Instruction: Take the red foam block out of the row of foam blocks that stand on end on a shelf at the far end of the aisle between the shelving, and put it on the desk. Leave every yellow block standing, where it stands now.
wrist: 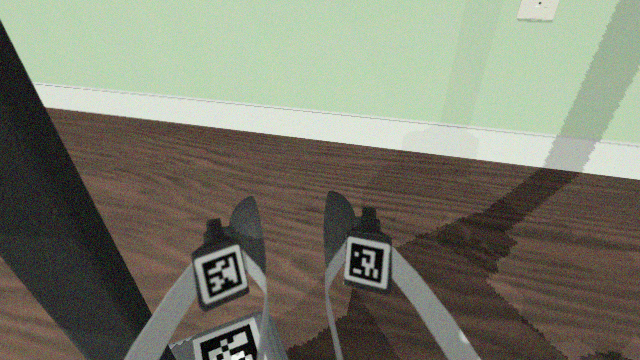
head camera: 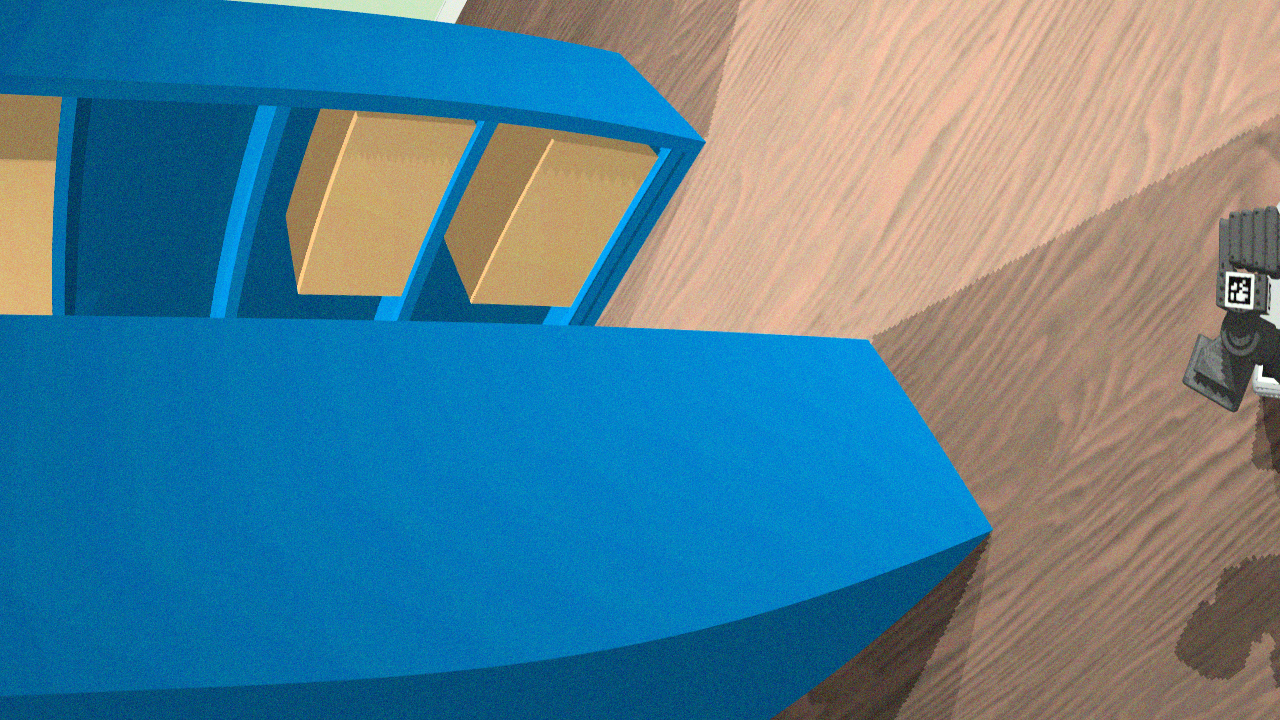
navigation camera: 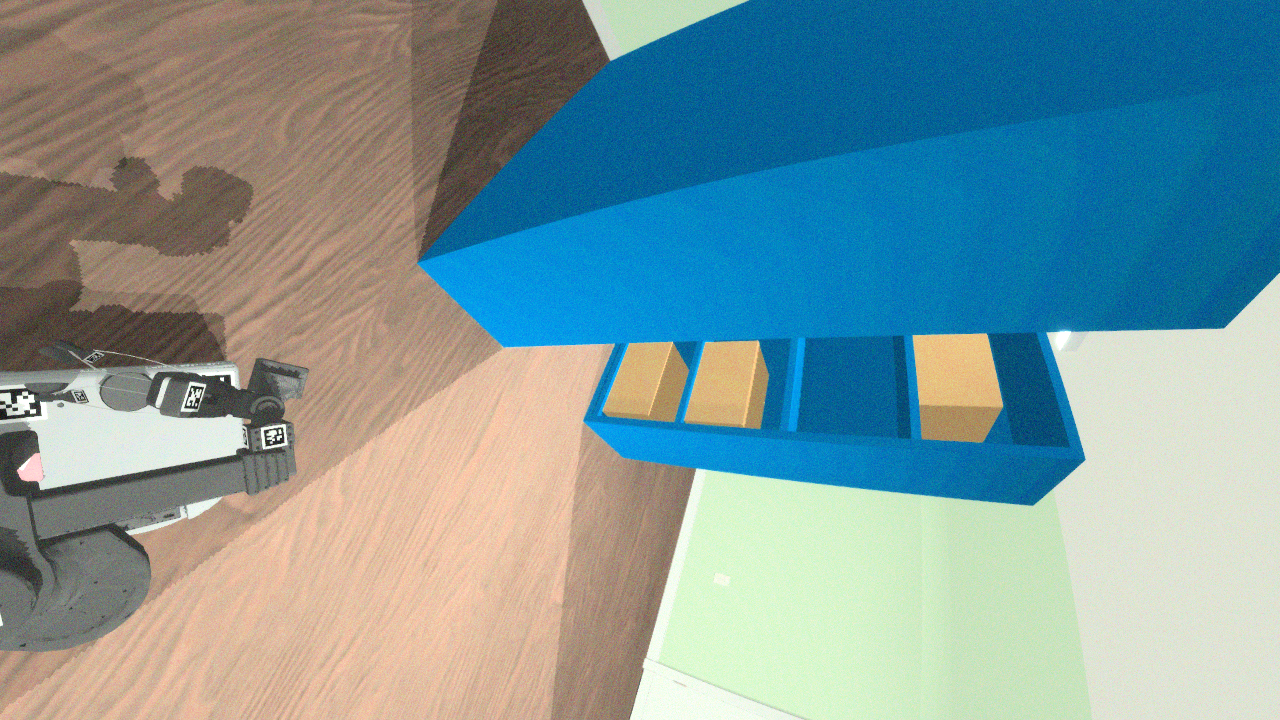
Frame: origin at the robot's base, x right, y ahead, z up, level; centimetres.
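Where they show: gripper, between the fingertips: [wrist: 293, 219] [navigation camera: 33, 367]; robot's base, origin of its link: [navigation camera: 129, 389].
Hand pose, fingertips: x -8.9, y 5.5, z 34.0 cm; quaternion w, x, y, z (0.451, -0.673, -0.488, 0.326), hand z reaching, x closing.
Observation:
Each offset is from my fingertips to the centre of the thing. "*": to the spot under its first point. Level surfaces: height alone.
The red foam block, the row of yellow blocks and the desk do not show in these views. My gripper [wrist: 293, 219] is open, with a gap between its two fingertips, above bare wooden floor in front of a pale green wall. Two blue shelving units show. The nearer one [head camera: 447, 447] [navigation camera: 805, 241] turns a plain blue panel to me and partly hides the farther one [head camera: 358, 44] [navigation camera: 850, 470], which has open compartments. No foam block shows in the compartments that I can see.
Tan boxes {* dy -19.7, dx +177.0, dz +30.2 cm} [head camera: 393, 205] [navigation camera: 725, 385] stand in some compartments of the farther unit. The wood floor {dz -33.9 cm} [head camera: 1029, 179] [navigation camera: 447, 537] runs beside and between the units. My base [navigation camera: 134, 438] stands off to their side. A wall outlet {* dy +67.4, dx -36.8, dz +2.0 cm} [wrist: 537, 10] shows in the wrist view.

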